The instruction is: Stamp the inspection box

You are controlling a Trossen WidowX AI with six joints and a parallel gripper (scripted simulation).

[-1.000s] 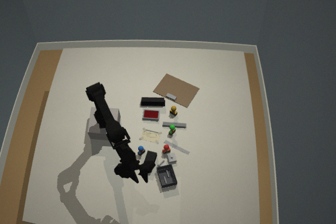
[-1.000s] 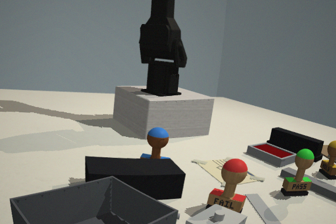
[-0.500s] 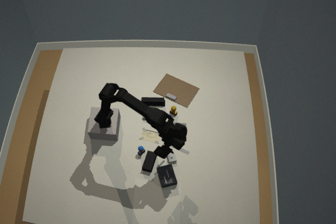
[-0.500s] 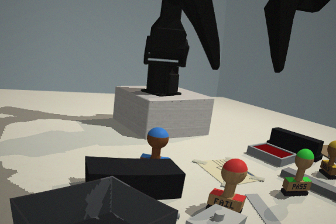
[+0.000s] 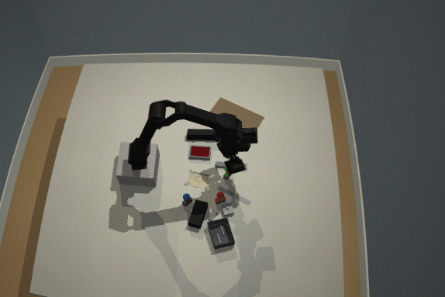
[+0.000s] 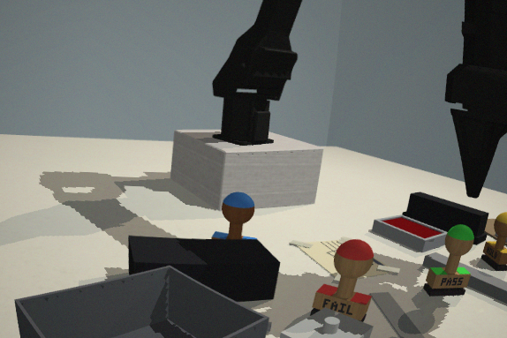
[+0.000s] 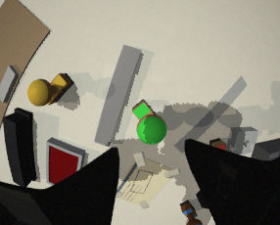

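My gripper tip is now 80 mm above the pass stamp. Round my gripper tip: grey bar 90 mm below, 40 mm to the left, 20 mm ahead; yellow stamp 120 mm to the left, 80 mm below, 30 mm ahead; red fail stamp 120 mm to the right, 80 mm below, 50 mm behind.
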